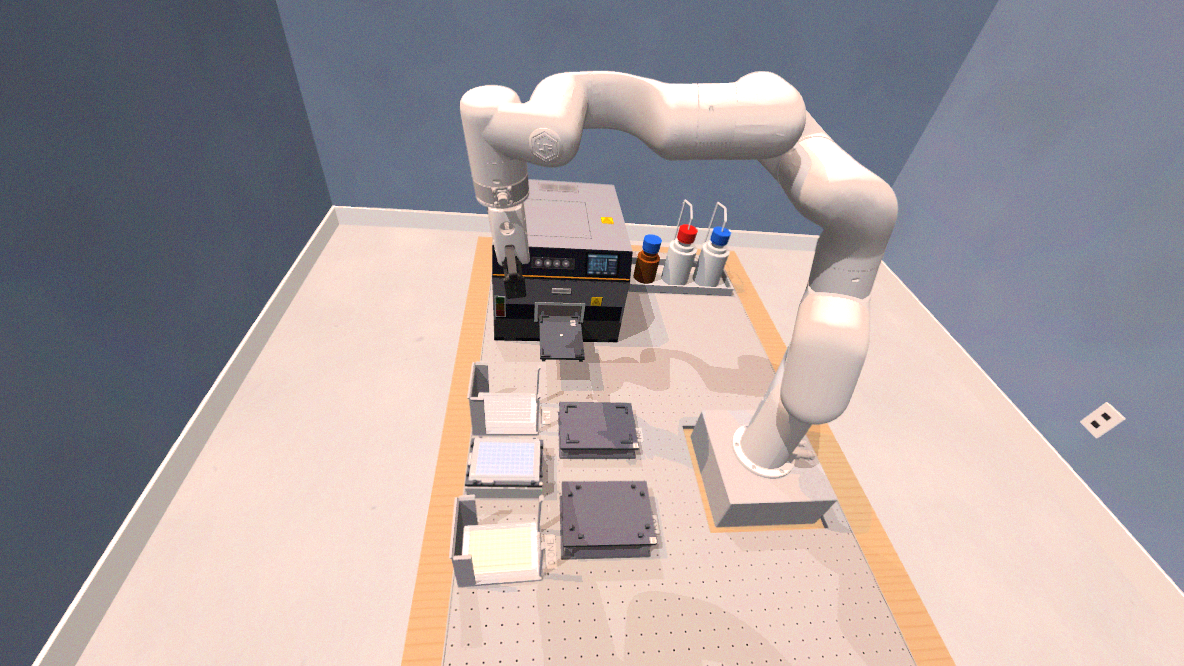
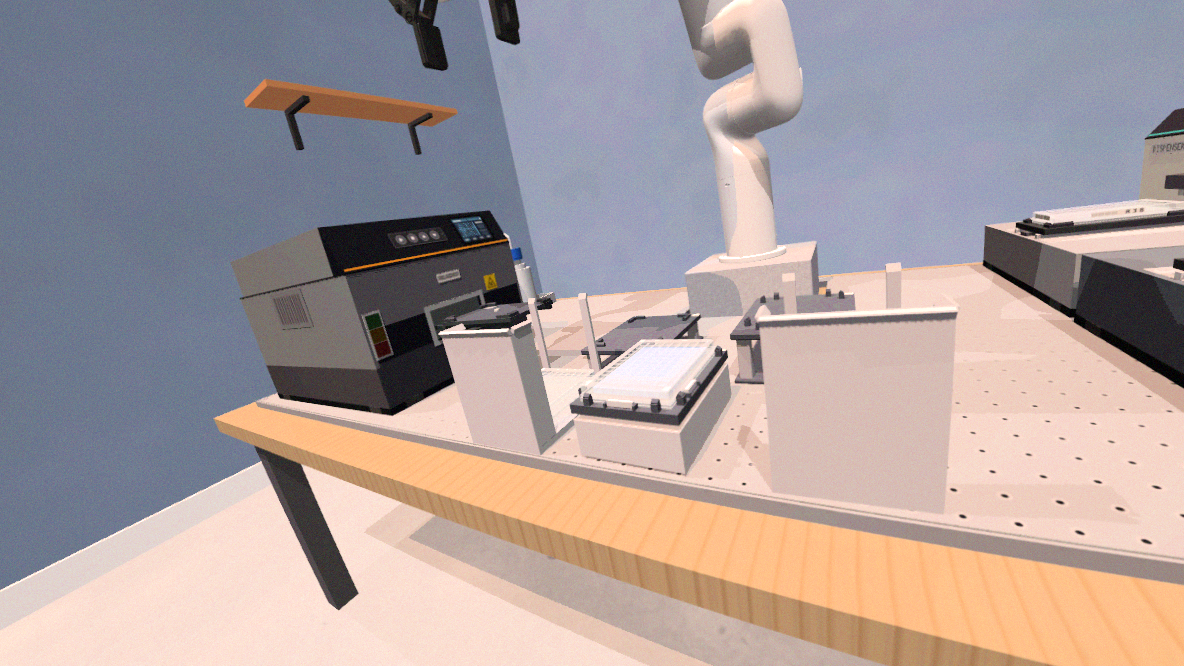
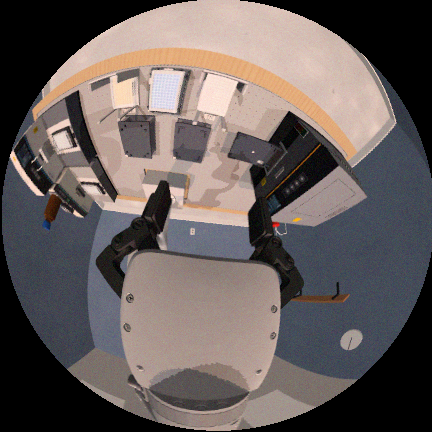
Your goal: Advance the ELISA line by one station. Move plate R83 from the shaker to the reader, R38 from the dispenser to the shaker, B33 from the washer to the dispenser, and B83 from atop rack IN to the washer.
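Seen in the pictures: gripper, between the fingertips: (image 1: 514,277) (image 2: 470,55) (image 3: 212,196); arm's base, origin of its link: (image 1: 762,451) (image 2: 752,256).
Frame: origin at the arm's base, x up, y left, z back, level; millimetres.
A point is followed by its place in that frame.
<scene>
My gripper (image 1: 513,283) @(x 297, y -50, z -521 mm) (image 2: 470,51) @(x 297, y -50, z -521 mm) (image 3: 212,196) @(x 297, y -50, z -521 mm) is open and empty, high above the bench near the dark touchscreen machine (image 1: 558,285) @(x 97, y -309, z -476 mm) (image 2: 430,289) @(x 69, y -303, z -508 mm) (image 3: 300,185) @(x 163, y -323, z -513 mm). That machine's black tray (image 1: 561,337) @(x 17, y -218, z -448 mm) (image 3: 245,148) @(x 16, y -197, z -446 mm) is out and bare. A white plate (image 1: 509,412) @(x -55, y -36, z -528 mm) (image 3: 217,95) @(x -53, y -49, z -537 mm) lies in the rack nearer that machine. A pale blue plate (image 1: 505,459) @(x -19, y 99, z -503 mm) (image 2: 654,371) @(x -20, y 108, z -521 mm) (image 3: 166,91) @(x -19, y 85, z -506 mm) sits on a pedestal between the racks. A yellowish plate (image 1: 499,548) @(x -55, y 249, z -477 mm) (image 3: 125,92) @(x -54, y 229, z -470 mm) lies in the other rack. White plates (image 2: 1092,212) (image 3: 63,138) also sit on the far machines. Plate codes are not clearly readable.
Two dark flat stands (image 1: 596,426) @(x -47, y -30, z -338 mm) (image 1: 606,513) @(x -27, y 169, z -301 mm) stand beside the racks. Upright rack walls (image 2: 496,389) @(x -20, y -20, z -603 mm) (image 2: 861,405) @(x -17, y 269, z -542 mm) rise at the bench's edge. Capped bottles (image 1: 680,263) @(x 4, y -637, z -149 mm) stand beside the touchscreen machine. The arm's base (image 1: 757,480) @(x 0, y 70, z -20 mm) stands across the bench from the racks.
</scene>
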